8 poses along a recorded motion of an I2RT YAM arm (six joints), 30 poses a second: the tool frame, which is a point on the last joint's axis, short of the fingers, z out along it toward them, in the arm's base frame.
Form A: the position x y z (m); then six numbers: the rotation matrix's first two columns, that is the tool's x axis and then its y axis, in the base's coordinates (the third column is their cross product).
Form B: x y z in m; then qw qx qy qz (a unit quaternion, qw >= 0). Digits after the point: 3 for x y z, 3 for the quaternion.
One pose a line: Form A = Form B
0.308, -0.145, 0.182, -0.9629, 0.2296, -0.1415, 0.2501, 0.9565, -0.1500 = 0.308, -0.145, 0.182, 0.061, 0.121, 0.987, -0.084
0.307, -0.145, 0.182, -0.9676, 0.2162, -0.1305, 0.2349, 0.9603, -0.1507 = 0.307, -0.145, 0.182, 0.056, 0.114, 0.988, -0.083
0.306, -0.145, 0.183, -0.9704, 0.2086, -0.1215, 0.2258, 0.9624, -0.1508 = 0.306, -0.145, 0.183, 0.052, 0.110, 0.989, -0.082
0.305, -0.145, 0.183, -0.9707, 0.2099, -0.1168, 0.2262, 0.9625, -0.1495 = 0.305, -0.145, 0.183, 0.050, 0.110, 0.989, -0.081
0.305, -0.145, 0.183, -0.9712, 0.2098, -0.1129, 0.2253, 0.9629, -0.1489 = 0.305, -0.145, 0.183, 0.048, 0.110, 0.989, -0.081
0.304, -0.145, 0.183, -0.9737, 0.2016, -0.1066, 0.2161, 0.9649, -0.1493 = 0.304, -0.145, 0.183, 0.045, 0.105, 0.990, -0.080
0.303, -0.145, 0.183, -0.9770, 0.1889, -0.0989, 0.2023, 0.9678, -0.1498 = 0.303, -0.145, 0.183, 0.042, 0.099, 0.991, -0.080
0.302, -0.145, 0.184, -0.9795, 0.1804, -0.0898, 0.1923, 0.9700, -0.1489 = 0.302, -0.145, 0.184, 0.038, 0.094, 0.992, -0.079
